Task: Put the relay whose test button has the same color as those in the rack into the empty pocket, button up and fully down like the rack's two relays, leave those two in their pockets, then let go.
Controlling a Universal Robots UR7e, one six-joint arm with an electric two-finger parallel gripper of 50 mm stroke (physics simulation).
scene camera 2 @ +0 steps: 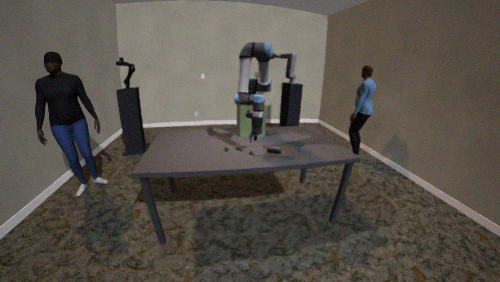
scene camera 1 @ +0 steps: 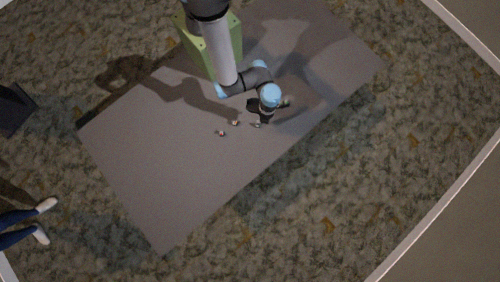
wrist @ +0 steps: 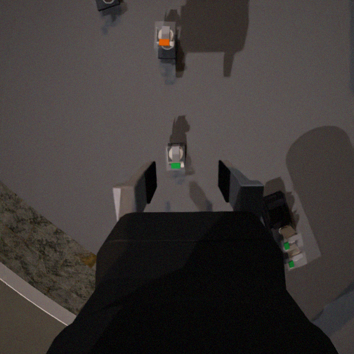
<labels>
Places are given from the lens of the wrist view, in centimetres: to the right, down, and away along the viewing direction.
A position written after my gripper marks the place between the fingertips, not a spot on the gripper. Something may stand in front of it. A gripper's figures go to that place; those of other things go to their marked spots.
my gripper (wrist: 186,173): 1, 0, 16
black rack (wrist: 274,211): 14, 5, 28
</labels>
